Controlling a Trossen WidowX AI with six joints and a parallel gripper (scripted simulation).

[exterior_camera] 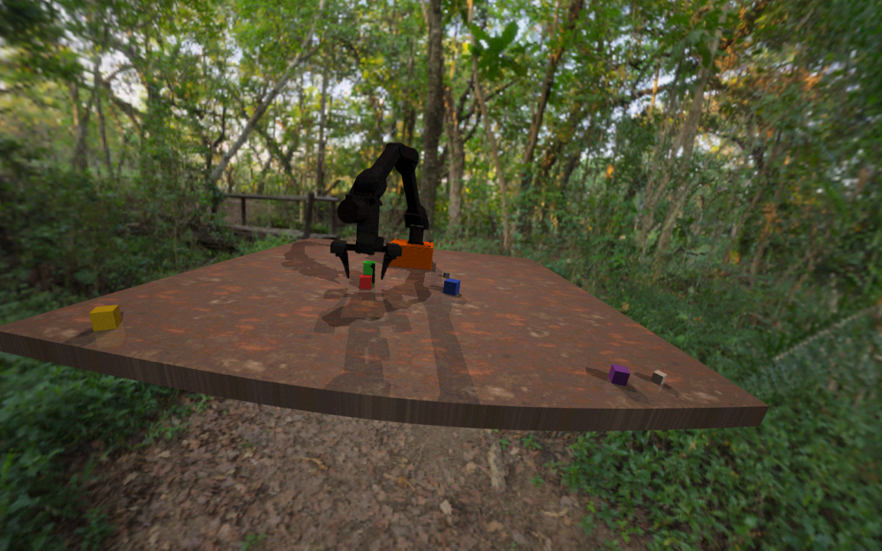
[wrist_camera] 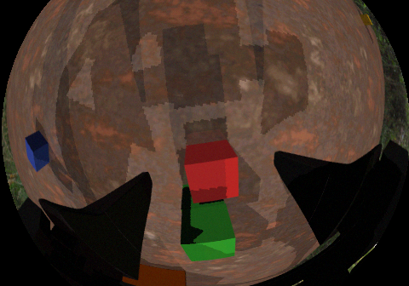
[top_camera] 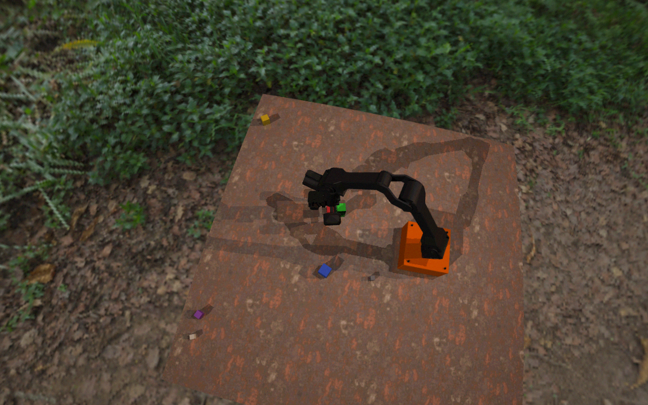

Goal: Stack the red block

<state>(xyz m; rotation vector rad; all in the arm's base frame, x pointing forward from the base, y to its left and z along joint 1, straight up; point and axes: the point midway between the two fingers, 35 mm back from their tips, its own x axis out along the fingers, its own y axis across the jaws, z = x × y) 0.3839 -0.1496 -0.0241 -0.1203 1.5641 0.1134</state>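
Now: gripper tip 10 mm past the red block and 10 mm above it. Also, from my gripper tip: small grey cube 180 mm behind, 260 mm to the left, 20 mm below; then yellow cube 330 mm ahead, 420 mm to the right, 10 mm below; then blue cube 250 mm to the left, 10 mm below.
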